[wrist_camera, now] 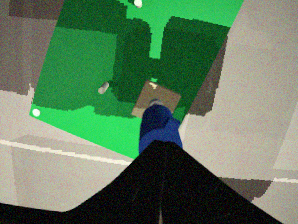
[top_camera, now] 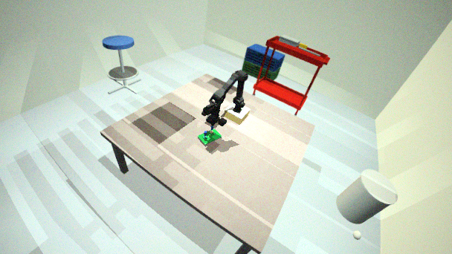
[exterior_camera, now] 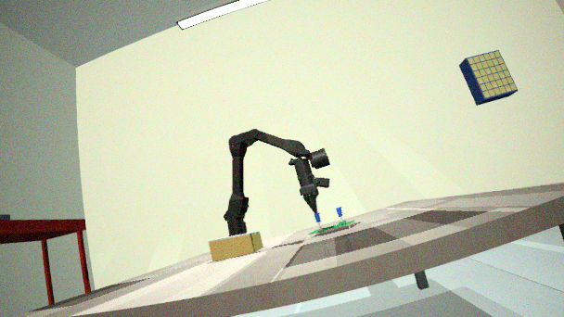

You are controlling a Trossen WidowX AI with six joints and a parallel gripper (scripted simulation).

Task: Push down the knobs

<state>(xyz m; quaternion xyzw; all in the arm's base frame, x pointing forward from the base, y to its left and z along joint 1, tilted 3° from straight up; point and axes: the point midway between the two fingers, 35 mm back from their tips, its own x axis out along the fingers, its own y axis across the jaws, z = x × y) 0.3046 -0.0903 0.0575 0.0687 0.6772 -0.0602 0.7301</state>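
Right now my gripper tip is 8 cm short of the blue knob, 2 cm to the left of it and 2 cm above it.
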